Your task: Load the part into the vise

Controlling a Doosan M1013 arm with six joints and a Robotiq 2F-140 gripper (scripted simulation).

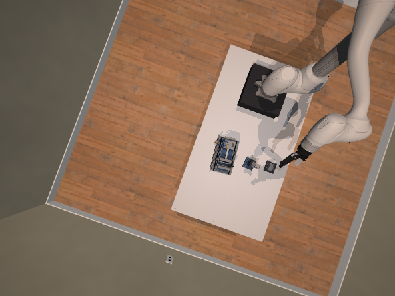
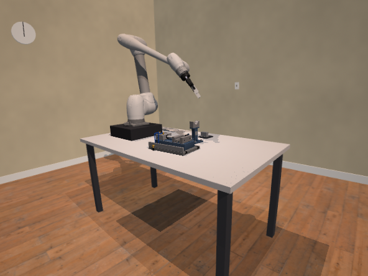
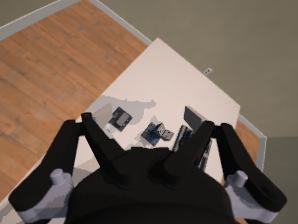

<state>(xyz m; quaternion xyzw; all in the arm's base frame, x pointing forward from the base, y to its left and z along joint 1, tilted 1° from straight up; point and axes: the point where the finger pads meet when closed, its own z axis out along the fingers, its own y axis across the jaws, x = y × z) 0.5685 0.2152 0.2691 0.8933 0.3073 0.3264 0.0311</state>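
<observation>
My hand is 20 mm short of the part, 60 mm to the right of it and 330 mm above it. Round my hand: vise base 70 mm ahead, 340 mm to the right, 320 mm below.
</observation>
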